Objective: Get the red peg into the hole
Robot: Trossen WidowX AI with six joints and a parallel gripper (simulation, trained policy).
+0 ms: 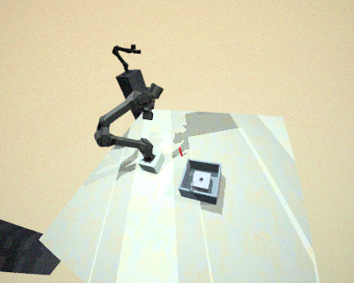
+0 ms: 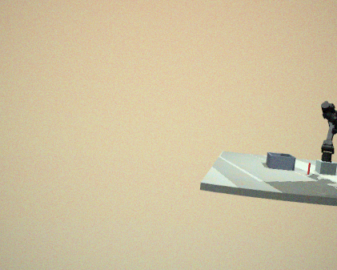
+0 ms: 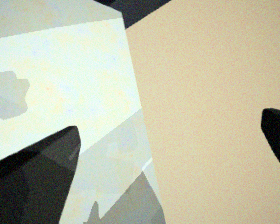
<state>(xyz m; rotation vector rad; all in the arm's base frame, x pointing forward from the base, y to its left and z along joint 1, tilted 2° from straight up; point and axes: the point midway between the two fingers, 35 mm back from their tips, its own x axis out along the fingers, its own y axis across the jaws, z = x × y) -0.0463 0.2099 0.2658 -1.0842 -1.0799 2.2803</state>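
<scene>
Right now my gripper tip is 300 mm above the red peg, 210 mm short of it and 80 mm to the left of it. Round my gripper tip: plate: 410 mm ahead, 300 mm below, 220 mm to the right; grey-blue box: 410 mm ahead, 320 mm below, 220 mm to the right.
</scene>
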